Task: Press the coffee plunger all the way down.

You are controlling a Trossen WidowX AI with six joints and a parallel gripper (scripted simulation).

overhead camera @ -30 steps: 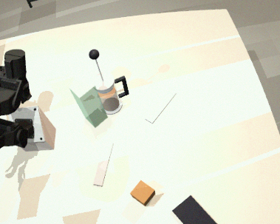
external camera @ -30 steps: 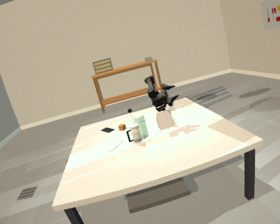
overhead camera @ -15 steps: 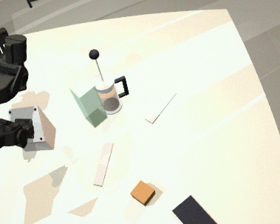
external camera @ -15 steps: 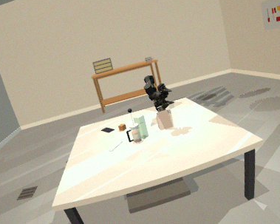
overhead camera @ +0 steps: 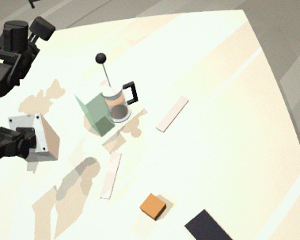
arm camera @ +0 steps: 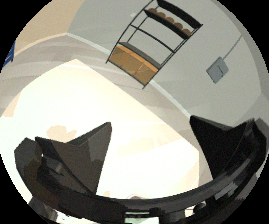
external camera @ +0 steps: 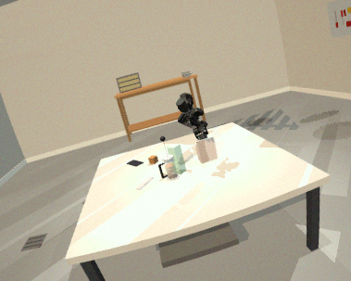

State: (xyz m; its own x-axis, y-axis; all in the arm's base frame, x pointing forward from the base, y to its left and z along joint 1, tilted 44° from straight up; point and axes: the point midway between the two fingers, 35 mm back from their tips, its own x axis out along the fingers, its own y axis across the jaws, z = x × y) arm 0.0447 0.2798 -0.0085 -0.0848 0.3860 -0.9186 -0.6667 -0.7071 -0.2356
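My gripper tip is 22 cm short of the glass coffee press, 15 cm above it and 8 cm to the left of it. Round my gripper tip: translucent green box: 19 cm below, 15 cm ahead, 14 cm to the right; then dark flat plate: 50 cm to the right, 48 cm ahead, 28 cm below.
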